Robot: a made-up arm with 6 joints.
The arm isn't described. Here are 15 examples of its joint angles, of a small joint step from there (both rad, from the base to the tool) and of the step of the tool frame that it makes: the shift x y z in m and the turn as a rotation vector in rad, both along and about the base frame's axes.
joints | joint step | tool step
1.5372 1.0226 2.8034 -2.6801 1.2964 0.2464 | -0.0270 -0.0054 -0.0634 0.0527 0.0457 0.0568 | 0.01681 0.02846 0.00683 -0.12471 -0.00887 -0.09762
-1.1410 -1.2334 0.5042 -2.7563 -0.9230 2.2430 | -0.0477 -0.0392 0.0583 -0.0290 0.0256 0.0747 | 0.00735 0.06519 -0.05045 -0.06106 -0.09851 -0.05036
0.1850 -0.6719 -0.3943 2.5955 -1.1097 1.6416 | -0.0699 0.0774 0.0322 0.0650 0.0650 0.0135 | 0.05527 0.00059 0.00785 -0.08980 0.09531 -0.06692
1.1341 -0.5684 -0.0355 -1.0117 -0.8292 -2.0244 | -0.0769 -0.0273 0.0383 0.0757 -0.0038 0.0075 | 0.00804 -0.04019 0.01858 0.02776 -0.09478 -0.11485
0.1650 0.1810 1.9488 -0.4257 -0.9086 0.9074 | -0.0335 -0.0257 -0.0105 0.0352 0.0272 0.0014 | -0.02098 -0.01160 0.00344 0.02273 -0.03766 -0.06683
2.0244 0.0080 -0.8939 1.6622 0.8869 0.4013 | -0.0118 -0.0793 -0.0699 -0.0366 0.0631 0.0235 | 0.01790 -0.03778 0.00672 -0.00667 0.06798 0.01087
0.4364 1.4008 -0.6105 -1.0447 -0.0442 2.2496 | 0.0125 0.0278 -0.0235 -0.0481 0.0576 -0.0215 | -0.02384 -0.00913 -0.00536 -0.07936 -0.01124 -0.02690
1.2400 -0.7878 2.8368 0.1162 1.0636 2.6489 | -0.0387 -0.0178 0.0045 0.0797 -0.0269 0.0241 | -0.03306 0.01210 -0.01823 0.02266 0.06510 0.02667
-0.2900 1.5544 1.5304 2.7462 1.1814 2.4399 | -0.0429 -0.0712 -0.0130 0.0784 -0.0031 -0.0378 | -0.02123 -0.05681 0.06905 -0.07575 -0.02699 -0.07705
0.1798 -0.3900 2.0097 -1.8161 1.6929 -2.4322 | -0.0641 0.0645 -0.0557 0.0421 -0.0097 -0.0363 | 0.05132 0.03812 0.06109 0.01866 0.08659 -0.09837
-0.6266 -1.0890 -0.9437 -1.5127 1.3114 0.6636 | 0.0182 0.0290 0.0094 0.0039 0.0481 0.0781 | 0.00713 -0.00446 0.00078 0.04149 0.08401 -0.03687
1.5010 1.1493 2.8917 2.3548 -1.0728 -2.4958 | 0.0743 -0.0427 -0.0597 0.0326 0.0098 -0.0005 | -0.02763 0.00520 0.02725 -0.02377 -0.00102 0.04121
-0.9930 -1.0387 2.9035 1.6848 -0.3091 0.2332 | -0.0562 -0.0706 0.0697 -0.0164 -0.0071 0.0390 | 0.06226 -0.02664 -0.08249 -0.10645 -0.07341 -0.03490
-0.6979 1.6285 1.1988 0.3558 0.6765 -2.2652 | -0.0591 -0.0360 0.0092 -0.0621 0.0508 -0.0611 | -0.05656 -0.06306 0.05703 0.03680 -0.14082 -0.05281
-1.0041 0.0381 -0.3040 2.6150 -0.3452 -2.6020 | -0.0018 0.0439 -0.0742 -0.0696 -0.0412 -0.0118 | 0.00106 -0.01327 -0.07554 0.10424 -0.01324 -0.05019
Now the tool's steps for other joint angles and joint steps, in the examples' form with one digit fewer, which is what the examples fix.
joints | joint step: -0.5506 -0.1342 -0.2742 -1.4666 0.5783 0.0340 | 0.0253 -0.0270 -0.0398 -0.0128 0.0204 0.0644
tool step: -0.0037 0.0204 -0.0133 -0.0139 0.0623 0.0077
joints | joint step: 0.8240 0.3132 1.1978 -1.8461 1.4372 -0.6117 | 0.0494 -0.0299 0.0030 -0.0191 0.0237 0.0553
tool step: -0.0356 -0.0024 0.0099 -0.0110 0.0275 0.0546
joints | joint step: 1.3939 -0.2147 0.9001 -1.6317 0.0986 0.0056 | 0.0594 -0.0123 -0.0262 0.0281 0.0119 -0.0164
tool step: -0.0068 0.0036 -0.0043 -0.0118 0.0073 0.0435
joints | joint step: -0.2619 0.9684 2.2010 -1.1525 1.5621 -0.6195 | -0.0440 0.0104 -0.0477 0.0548 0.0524 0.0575
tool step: 0.0194 -0.0282 -0.0081 0.0705 0.0705 -0.1200
